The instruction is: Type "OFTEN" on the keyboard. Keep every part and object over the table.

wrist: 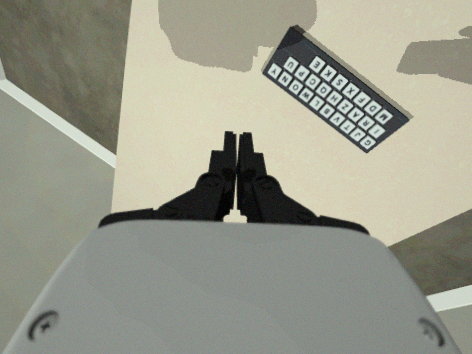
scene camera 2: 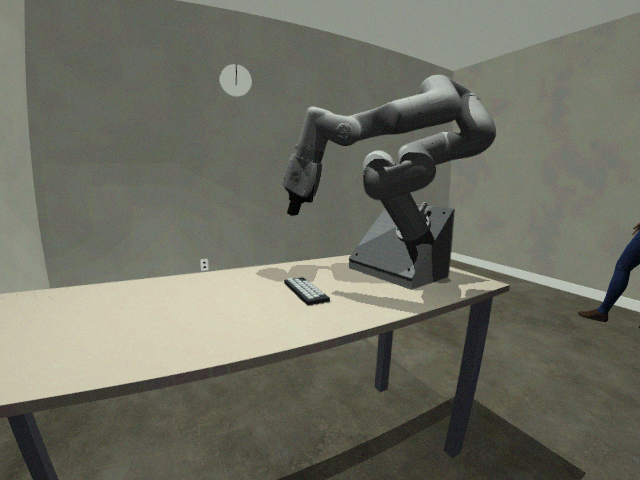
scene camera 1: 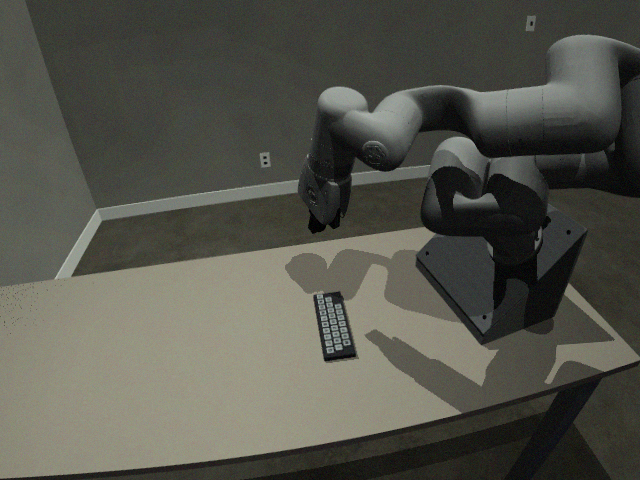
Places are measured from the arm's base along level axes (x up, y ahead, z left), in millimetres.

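Pixels of known places: gripper, between the fingertips: (wrist: 236, 151) (scene camera 2: 292, 214) (scene camera 1: 316, 228); arm's base, origin of its link: (scene camera 2: 413, 227) (scene camera 1: 514, 239).
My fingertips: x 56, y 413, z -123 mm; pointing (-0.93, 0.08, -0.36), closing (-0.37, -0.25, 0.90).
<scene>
Ahead of a thing's pixels: the offset from my fingertips to its middle. Level surfaces: height alone.
The dark keyboard @[dy -6, dx -217, dz +57 mm] (scene camera 1: 334, 325) (scene camera 2: 306, 290) (wrist: 336, 95) lies flat on the table @[dx -225 mm] (scene camera 1: 155, 361) (scene camera 2: 155, 330) (wrist: 175, 150), with white keys in three rows. In the wrist view the letters are turned roughly upside down. The O key @[dy +3, dx -210, dz +8 mm] (wrist: 295, 86), N key @[dy +0, dx -210, dz -10 mm] (wrist: 284, 79) and T key @[dy +20, dx -210, dz +99 mm] (wrist: 347, 127) are in the row nearest my fingers. The E key @[dy -32, dx -210, dz +20 mm] (wrist: 316, 64) and F key @[dy -19, dx -210, dz +92 mm] (wrist: 360, 99) are in the farthest row. My gripper (scene camera 1: 324, 229) (scene camera 2: 293, 211) (wrist: 236, 151) is shut and empty, high above the table, apart from the keyboard. The keyboard is up and right of the fingertips in the wrist view.
The arm's grey wedge-shaped base (scene camera 1: 454, 273) (scene camera 2: 382, 242) stands on the table, right of the keyboard in both scene views. The arm's folded links hang above it. Arm shadows lie around the keyboard. The table's far edge runs behind the keyboard in the scene views.
</scene>
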